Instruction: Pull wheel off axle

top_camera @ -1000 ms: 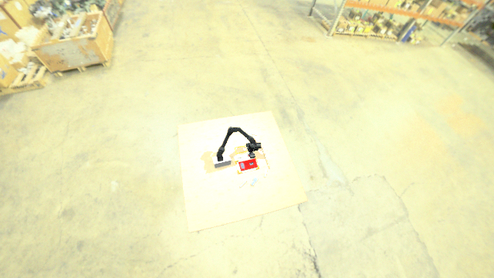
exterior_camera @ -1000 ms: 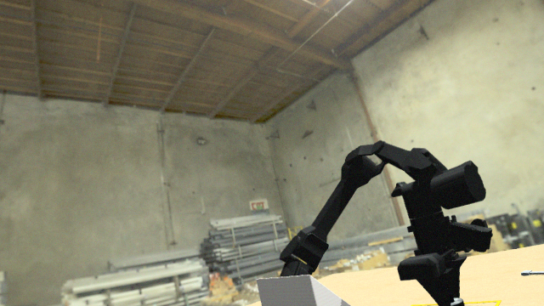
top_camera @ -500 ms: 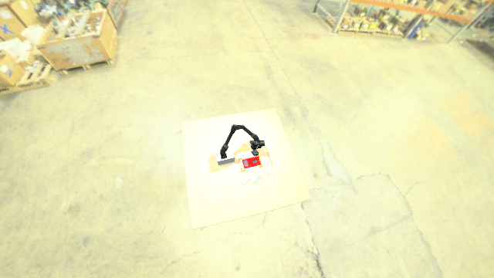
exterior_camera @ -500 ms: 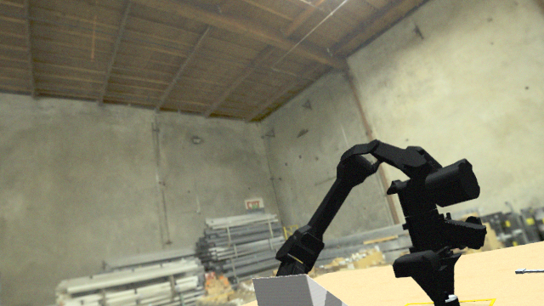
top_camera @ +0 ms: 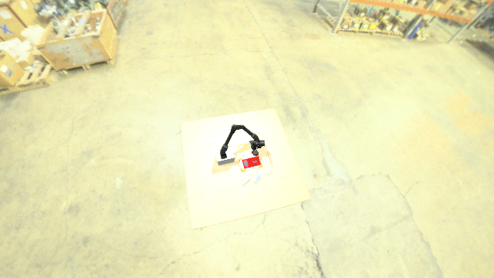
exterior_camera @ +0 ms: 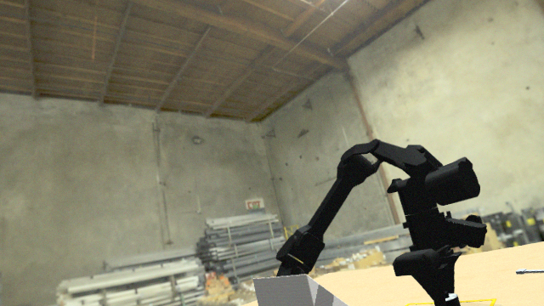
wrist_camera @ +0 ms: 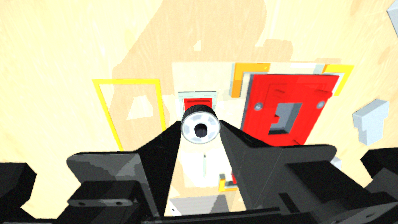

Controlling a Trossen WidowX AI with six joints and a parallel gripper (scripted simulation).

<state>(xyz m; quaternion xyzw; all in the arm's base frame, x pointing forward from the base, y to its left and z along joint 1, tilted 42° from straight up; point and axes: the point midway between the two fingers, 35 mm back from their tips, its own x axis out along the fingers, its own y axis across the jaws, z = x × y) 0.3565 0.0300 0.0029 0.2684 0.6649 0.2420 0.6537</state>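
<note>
Now: gripper tip 10 mm above the black axle. Round my gripper tip: white wheel (right at my gripper tip).
</note>
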